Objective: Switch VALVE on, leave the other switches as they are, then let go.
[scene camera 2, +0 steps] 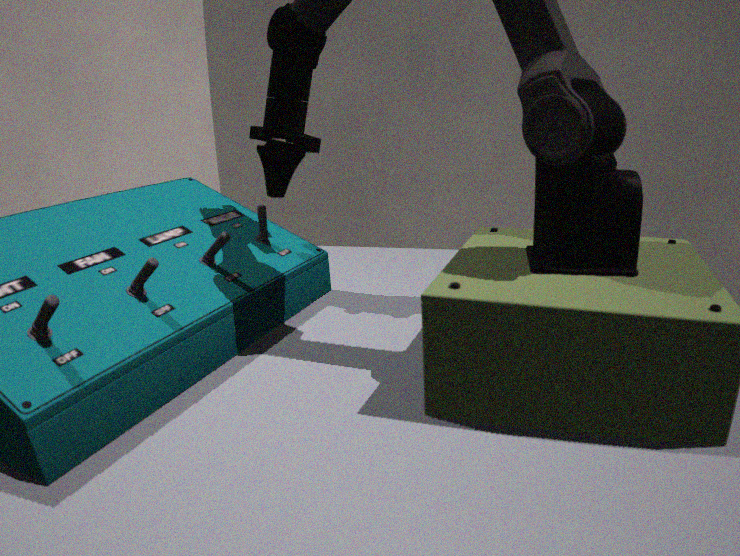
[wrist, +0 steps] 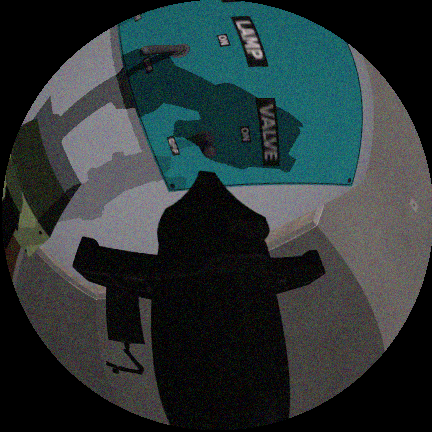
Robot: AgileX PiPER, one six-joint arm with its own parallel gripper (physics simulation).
Scene:
my gripper: scene camera 2; wrist
same spot on my gripper: [scene camera 2: 279, 161] = [wrist: 178, 199]

